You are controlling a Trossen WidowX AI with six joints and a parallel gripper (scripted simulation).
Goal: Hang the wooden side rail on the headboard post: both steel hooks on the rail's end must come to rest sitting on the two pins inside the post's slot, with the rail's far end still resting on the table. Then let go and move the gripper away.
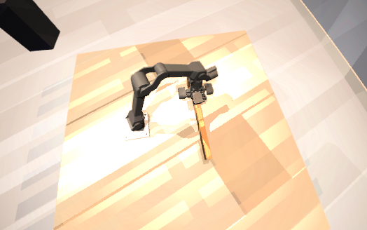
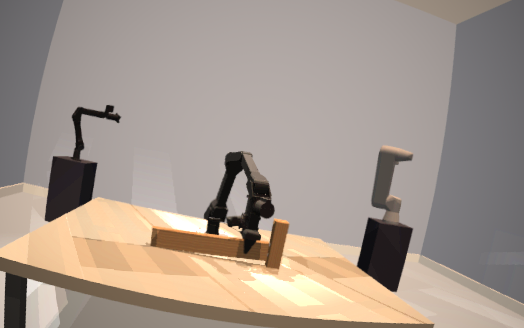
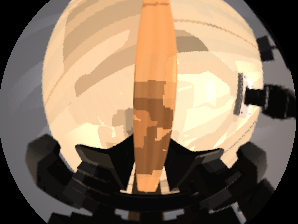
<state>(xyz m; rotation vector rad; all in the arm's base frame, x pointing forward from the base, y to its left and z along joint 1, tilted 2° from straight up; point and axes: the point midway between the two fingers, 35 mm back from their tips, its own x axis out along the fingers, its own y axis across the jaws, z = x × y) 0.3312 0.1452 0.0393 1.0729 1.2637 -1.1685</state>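
Right now my gripper tip is 1 cm past the headboard post, 11 cm to the right of it and 4 cm below it.
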